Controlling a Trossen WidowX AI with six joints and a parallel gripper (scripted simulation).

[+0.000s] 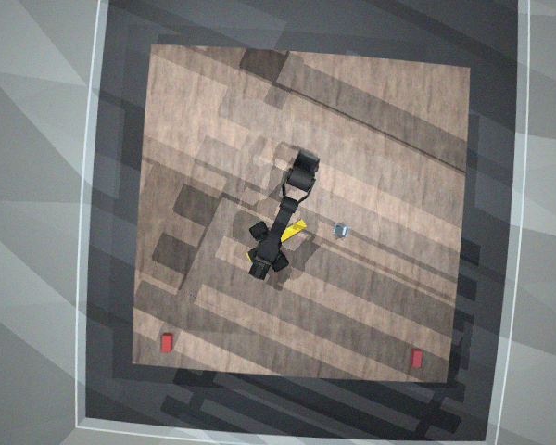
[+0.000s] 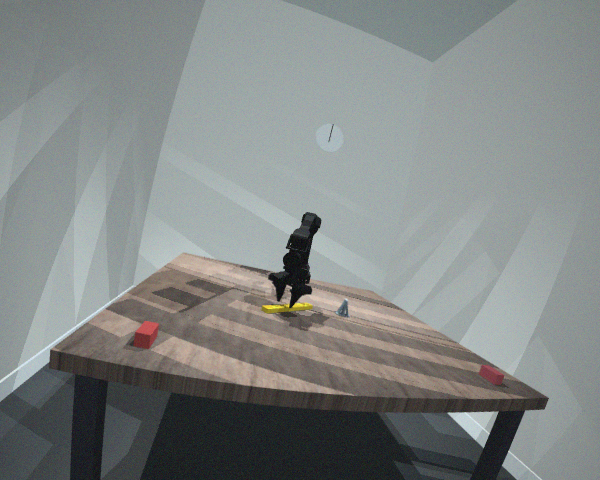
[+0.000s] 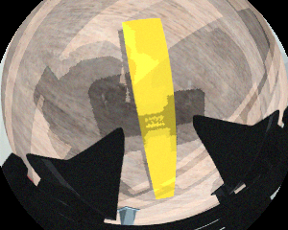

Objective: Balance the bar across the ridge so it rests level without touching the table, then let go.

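Right now the yellow bar is 20 mm to the left of my gripper tip, 20 mm behind it and 10 mm below it.
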